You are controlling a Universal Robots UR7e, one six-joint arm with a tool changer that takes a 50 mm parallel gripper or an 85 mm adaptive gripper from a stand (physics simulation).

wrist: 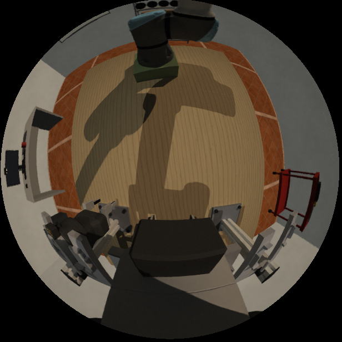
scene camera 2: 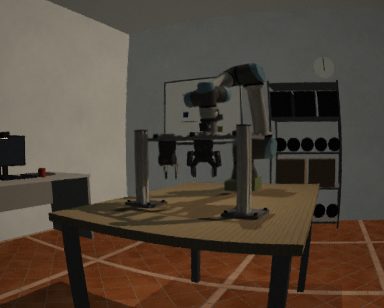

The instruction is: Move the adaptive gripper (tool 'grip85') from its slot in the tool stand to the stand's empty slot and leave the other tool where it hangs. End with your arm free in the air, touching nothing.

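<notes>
A parallel gripper (wrist: 93,225) shares the scene with an adaptive gripper (scene camera 2: 203,152), and a tool stand (wrist: 256,261) can be seen as well.
</notes>
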